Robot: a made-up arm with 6 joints.
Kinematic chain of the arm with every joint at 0, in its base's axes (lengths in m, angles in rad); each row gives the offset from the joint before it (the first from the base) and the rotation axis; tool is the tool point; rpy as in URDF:
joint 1: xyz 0 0 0.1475 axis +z
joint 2: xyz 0 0 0 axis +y
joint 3: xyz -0.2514 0 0.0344 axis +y
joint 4: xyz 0.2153 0 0.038 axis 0.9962 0 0.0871
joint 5: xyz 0 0 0 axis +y
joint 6: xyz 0.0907 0 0.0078 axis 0.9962 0 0.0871
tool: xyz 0 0 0 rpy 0 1.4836 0
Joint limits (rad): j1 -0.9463..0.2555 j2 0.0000..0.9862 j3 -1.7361..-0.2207 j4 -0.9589..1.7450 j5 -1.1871..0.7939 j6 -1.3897..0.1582
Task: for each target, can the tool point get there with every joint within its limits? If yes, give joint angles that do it. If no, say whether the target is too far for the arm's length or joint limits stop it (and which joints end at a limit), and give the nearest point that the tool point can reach.
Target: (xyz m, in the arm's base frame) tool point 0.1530 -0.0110 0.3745
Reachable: yes | joints -0.0412 0.7819 -0.7409 -0.5353 0.1000 -1.0450
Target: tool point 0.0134 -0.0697 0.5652
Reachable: yes | joints -0.5103 0.8037 -1.3772 1.0802 -0.7428 -0.6629
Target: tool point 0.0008 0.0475 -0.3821
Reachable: no: joint limits stop it (at a limit: joint 1, joint 2, joint 3, joint 5) | nearest point 0.0765 0.0257 0.1639 | short by 0.552 m
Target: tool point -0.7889 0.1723 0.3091
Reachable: no: too far | nearest point -0.4050 0.0885 0.4000 | short by 0.403 m
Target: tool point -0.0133 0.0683 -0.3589
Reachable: no: joint limits stop it (at a limit: joint 1, joint 2, joint 3, joint 5) | nearest point 0.0759 0.0287 0.1642 | short by 0.532 m
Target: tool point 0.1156 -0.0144 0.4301
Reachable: yes | joints -0.1236 0.6664 -0.8402 0.0170 -0.0239 -1.2376
